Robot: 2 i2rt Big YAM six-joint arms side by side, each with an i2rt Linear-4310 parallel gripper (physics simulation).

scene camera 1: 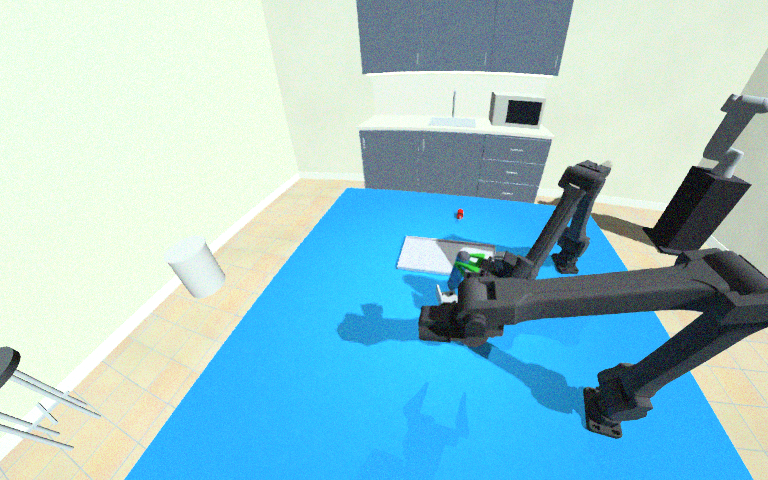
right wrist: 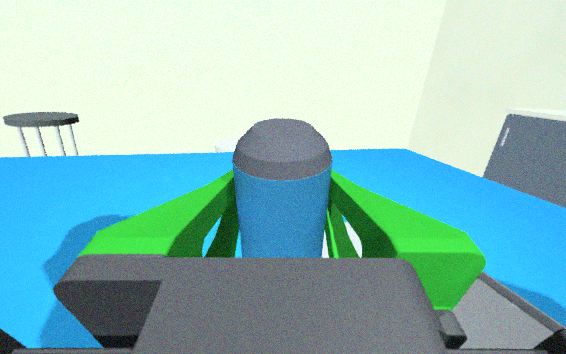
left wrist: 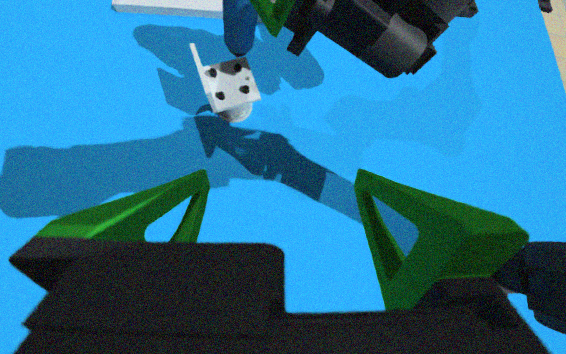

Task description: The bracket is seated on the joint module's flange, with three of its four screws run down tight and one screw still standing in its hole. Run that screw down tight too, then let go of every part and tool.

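Seen in the pictures: left gripper, fingertip midpoint: [left wrist: 281, 177]; right gripper, fingertip midpoint: [scene camera 1: 456, 258] [right wrist: 282, 177]; left arm's base, origin of the base link: [scene camera 1: 600, 412]; right arm's base, origin of the base link: [scene camera 1: 563, 264].
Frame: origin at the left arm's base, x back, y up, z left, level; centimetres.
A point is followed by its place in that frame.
Note:
The white bracket [scene camera 1: 447, 296] @(x -50.4, y 6.7, z -21.6 cm) [left wrist: 227, 82] @(x -50.3, y 6.6, z -20.6 cm) lies on the pale round joint module [left wrist: 240, 113] @(x -48.3, y 2.4, z -18.3 cm), its upright tab at the left in the left wrist view. Four dark screw spots show on it; I cannot tell which screw stands higher. My right gripper [scene camera 1: 463, 264] @(x -49.8, y 21.1, z -25.6 cm) [right wrist: 282, 177] @(x -49.8, y 21.1, z -25.6 cm) is shut on the blue handle of a screwdriver [scene camera 1: 454, 276] @(x -49.5, y 14.6, z -23.9 cm) [left wrist: 239, 27] @(x -48.9, y 12.9, z -24.0 cm) [right wrist: 282, 215] @(x -46.0, y 21.2, z -24.9 cm). The handle stands nearly upright over the bracket's top edge in the left wrist view, near the upper right screw; the bit is hidden. My left gripper [left wrist: 281, 177] @(x -42.1, y 20.9, z -5.8 cm) is open and empty, apart from the bracket.
A white tray [scene camera 1: 419, 255] @(x -67.8, y 0.4, z -45.6 cm) [left wrist: 167, 7] @(x -64.9, y 1.5, z -36.2 cm) [right wrist: 505, 306] @(x -56.6, y 0.4, z -57.7 cm) lies beyond the bracket. A small red object [scene camera 1: 459, 213] @(x -56.8, y 3.1, z -82.4 cm) lies farther back on the blue table top. The left arm [scene camera 1: 600, 291] @(x -26.1, y 48.3, z 5.9 cm) reaches across close to the bracket and the right gripper.

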